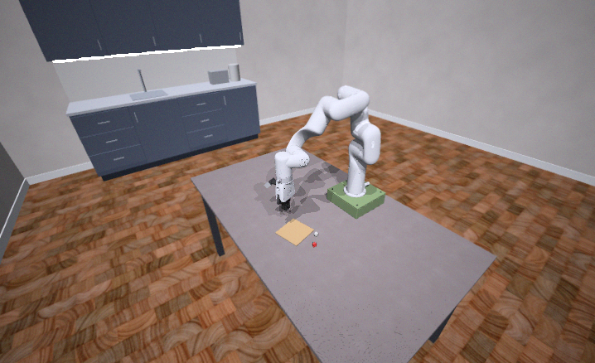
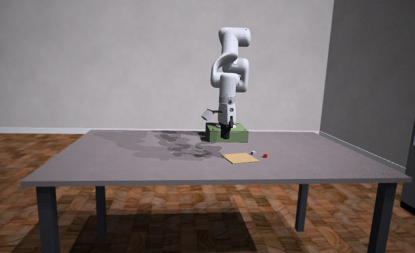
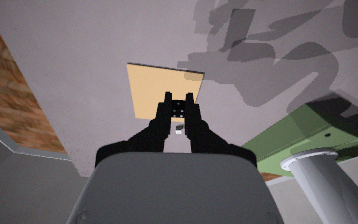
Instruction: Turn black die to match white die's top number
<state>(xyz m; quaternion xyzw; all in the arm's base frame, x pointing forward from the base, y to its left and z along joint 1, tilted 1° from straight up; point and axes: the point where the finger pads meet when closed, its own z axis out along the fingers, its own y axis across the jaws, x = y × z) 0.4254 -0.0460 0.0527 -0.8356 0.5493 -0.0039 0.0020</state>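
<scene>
Now: the tan mat 8 cm to the left of my hand and 12 cm below it. From my hand the other things lie so: white die: 8 cm behind, 16 cm to the left, 11 cm below; then red die: 3 cm behind, 21 cm to the left, 11 cm below; then black die: 1 cm to the left, 1 cm below.
</scene>
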